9 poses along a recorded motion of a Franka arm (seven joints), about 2.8 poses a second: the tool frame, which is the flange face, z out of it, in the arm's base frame.
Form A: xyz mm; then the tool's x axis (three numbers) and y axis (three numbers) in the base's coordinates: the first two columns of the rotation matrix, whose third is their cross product.
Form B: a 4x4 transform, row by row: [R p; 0 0 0 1], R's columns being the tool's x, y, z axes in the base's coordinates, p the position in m. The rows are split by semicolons. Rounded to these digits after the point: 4 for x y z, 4 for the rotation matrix.
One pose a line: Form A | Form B
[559.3 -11.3 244.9 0.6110 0.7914 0.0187 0.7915 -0.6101 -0.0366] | 0.6110 0.7915 -0.0176 0.5593; 0.7914 -0.6101 0.0372 -0.0113; 0.0187 -0.0366 -0.9992 0.2449; 0 0 0 1
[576.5 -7.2 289.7 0.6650 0.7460 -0.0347 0.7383 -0.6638 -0.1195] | 0.6650 0.7383 -0.1122 0.5765; 0.7460 -0.6638 0.0538 -0.0072; -0.0347 -0.1195 -0.9922 0.2897; 0 0 0 1
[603.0 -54.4 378.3 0.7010 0.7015 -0.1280 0.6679 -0.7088 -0.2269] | 0.7010 0.6679 -0.2499 0.6030; 0.7015 -0.7088 0.0736 -0.0544; -0.1280 -0.2269 -0.9654 0.3783; 0 0 0 1
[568.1 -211.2 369.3 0.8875 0.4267 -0.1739 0.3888 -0.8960 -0.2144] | 0.8875 0.3888 -0.2473 0.5681; 0.4267 -0.8960 0.1227 -0.2112; -0.1739 -0.2144 -0.9611 0.3693; 0 0 0 1
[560.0 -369.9 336.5 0.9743 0.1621 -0.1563 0.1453 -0.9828 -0.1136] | 0.9743 0.1453 -0.1720 0.5600; 0.1621 -0.9828 0.0880 -0.3699; -0.1563 -0.1136 -0.9811 0.3365; 0 0 0 1
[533.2 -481.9 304.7 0.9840 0.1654 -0.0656 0.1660 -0.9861 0.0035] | 0.9840 0.1660 -0.0641 0.5332; 0.1654 -0.9861 -0.0143 -0.4819; -0.0656 0.0035 -0.9978 0.3047; 0 0 0 1
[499.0 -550.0 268.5 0.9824 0.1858 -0.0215 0.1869 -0.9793 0.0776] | 0.9824 0.1869 -0.0066 0.4990; 0.1858 -0.9793 -0.0803 -0.5500; -0.0215 0.0776 -0.9968 0.2685; 0 0 0 1
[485.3 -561.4 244.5 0.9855 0.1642 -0.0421 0.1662 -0.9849 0.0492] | 0.9855 0.1662 -0.0334 0.4853; 0.1642 -0.9849 -0.0555 -0.5614; -0.0421 0.0492 -0.9979 0.2445; 0 0 0 1
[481.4 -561.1 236.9 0.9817 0.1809 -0.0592 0.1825 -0.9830 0.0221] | 0.9817 0.1825 -0.0542 0.4814; 0.1809 -0.9830 -0.0325 -0.5611; -0.0592 0.0221 -0.9980 0.2369; 0 0 0 1
